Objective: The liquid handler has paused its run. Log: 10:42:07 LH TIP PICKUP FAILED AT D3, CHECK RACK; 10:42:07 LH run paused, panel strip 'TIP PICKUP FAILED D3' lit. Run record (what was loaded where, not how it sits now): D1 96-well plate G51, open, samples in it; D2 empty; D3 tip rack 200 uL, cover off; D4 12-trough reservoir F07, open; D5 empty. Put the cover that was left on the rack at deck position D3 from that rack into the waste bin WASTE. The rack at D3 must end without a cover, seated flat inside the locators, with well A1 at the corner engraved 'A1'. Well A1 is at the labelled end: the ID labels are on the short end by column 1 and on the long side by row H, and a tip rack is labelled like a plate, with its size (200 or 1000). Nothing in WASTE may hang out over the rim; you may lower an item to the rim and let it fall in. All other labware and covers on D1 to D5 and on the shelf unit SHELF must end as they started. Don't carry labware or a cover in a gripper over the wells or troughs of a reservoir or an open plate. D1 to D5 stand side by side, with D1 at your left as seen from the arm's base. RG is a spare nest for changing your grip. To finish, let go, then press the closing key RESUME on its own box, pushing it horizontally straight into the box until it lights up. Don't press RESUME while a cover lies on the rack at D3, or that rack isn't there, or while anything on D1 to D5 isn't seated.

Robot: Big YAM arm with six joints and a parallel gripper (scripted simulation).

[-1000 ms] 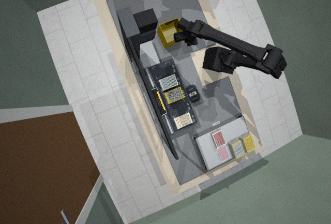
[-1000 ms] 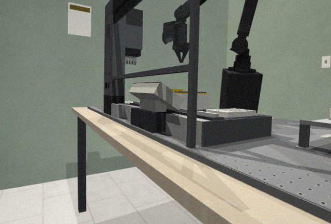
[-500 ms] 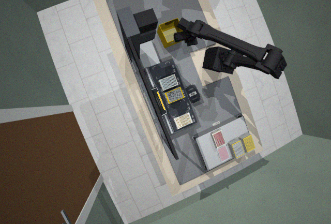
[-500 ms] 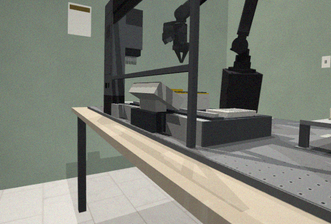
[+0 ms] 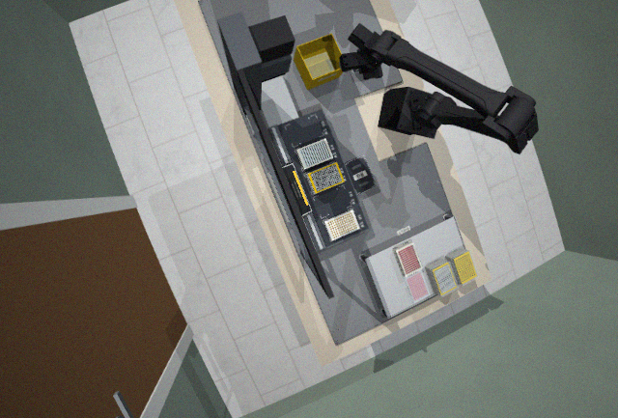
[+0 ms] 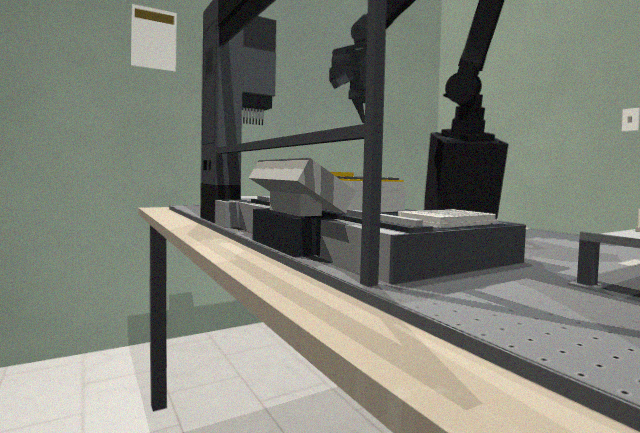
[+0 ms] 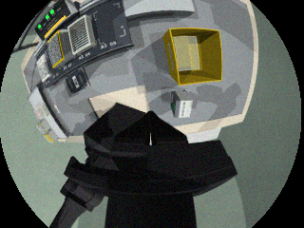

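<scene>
Now: the resume box 100 mm behind my hand, 100 mm to the right of it and 220 mm below it. Round my hand: yellow-framed tip rack: 160 mm ahead, 330 mm to the left, 180 mm below; yellow waste bin: 80 mm ahead, 130 mm to the right, 240 mm below; clear cover: 90 mm ahead, 130 mm to the right, 260 mm below.
</scene>
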